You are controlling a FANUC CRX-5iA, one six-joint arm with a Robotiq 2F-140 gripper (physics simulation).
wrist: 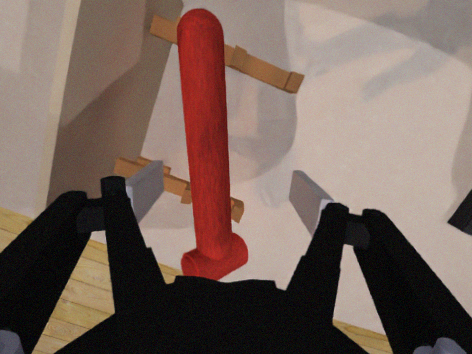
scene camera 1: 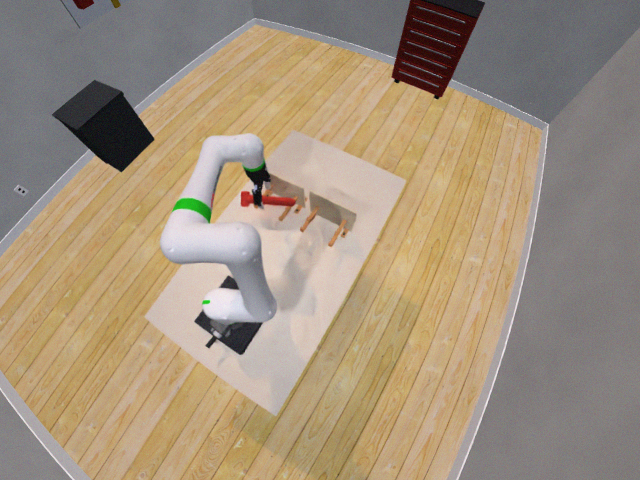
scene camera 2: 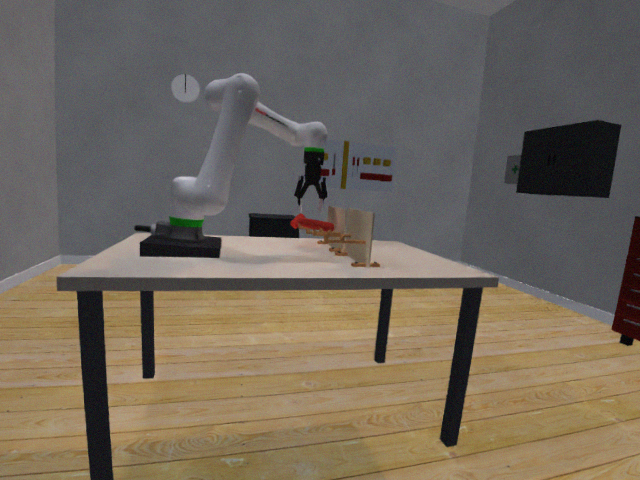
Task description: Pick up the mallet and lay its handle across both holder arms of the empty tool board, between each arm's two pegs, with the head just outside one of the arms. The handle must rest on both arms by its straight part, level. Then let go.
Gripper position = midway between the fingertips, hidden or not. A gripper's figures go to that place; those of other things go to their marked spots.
Scene:
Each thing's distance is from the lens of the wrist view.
my gripper [wrist: 227, 180]: 20 cm
red mallet [wrist: 200, 38]: 23 cm

